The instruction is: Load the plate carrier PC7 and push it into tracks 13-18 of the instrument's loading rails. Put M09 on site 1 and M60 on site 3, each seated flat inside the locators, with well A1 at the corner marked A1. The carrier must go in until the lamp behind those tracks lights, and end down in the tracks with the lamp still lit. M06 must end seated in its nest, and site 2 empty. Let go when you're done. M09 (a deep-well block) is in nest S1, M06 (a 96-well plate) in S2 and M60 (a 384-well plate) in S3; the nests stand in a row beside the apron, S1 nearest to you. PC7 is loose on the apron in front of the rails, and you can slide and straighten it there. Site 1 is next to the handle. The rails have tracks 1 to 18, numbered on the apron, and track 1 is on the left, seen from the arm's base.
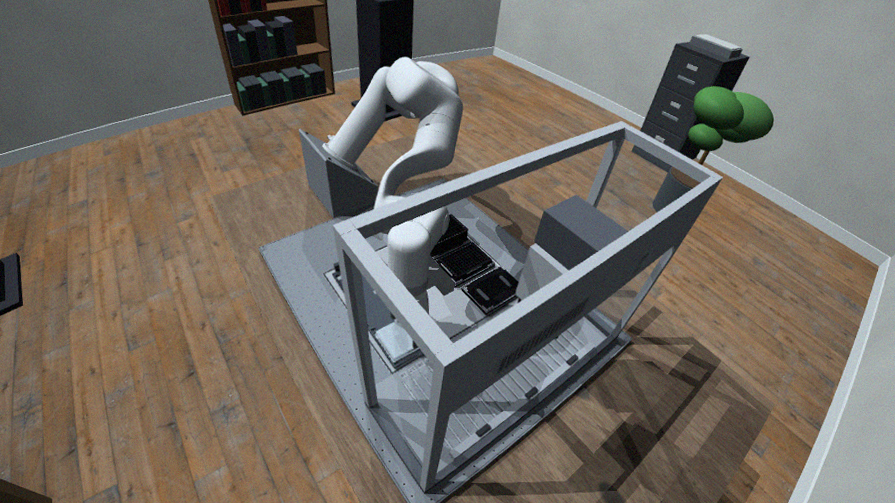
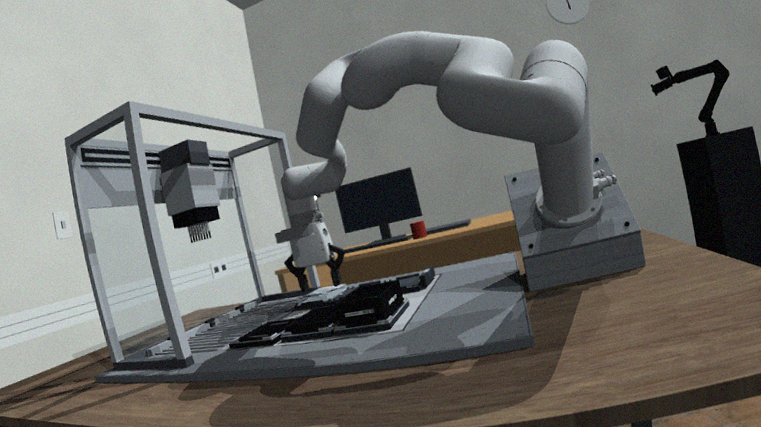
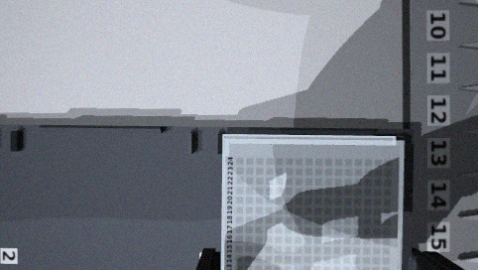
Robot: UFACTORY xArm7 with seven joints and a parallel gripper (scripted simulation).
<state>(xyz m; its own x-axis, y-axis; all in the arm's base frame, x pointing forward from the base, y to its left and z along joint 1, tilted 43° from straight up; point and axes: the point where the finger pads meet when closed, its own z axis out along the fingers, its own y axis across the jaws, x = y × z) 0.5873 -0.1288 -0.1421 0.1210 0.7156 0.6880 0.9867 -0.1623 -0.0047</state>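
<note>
Now: the plate M60 3 cm below my hand. From my hand the other things lie so: post (8 cm ahead, 16 cm to the right, 20 cm above); nest S3 (3 cm ahead, 26 cm to the left, 4 cm below); carrier PC7 (11 cm behind, 1 cm to the left, 3 cm below).
</note>
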